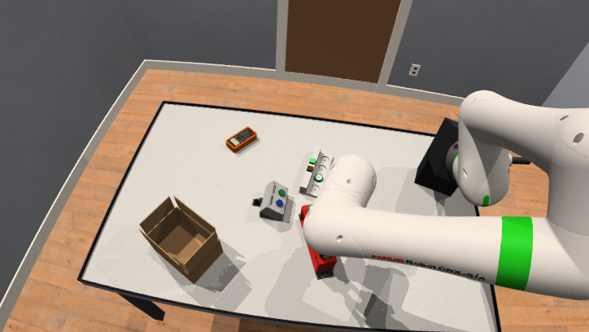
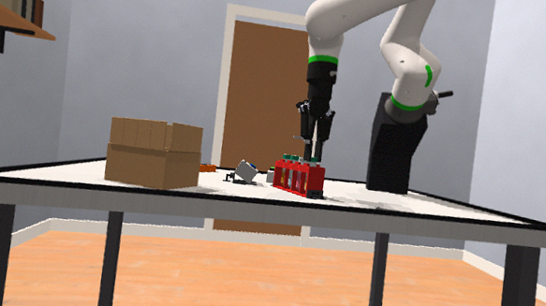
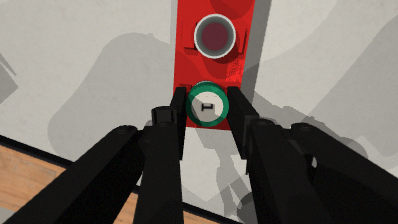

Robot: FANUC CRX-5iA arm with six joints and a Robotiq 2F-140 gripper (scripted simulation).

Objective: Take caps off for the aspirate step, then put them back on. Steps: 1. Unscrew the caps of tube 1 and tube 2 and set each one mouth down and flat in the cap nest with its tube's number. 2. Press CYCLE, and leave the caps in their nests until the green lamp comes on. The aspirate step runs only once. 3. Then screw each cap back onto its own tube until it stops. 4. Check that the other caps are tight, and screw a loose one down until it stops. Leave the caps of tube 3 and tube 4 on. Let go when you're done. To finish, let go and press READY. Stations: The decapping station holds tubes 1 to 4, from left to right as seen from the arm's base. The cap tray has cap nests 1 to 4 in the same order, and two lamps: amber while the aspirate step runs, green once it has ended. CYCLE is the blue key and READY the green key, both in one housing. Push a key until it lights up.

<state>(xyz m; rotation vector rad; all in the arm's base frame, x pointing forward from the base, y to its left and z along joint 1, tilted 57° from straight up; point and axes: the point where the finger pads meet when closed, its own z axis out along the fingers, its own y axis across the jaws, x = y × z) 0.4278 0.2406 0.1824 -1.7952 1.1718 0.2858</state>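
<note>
Now: the cap 1 3 cm below my hand. From my hand the other things lie so: blue key: 19 cm ahead, 16 cm to the right, 8 cm below; cap 3: 9 cm to the right, 5 cm ahead, 3 cm below; cap 4: 14 cm to the right, 7 cm ahead, 3 cm below.
</note>
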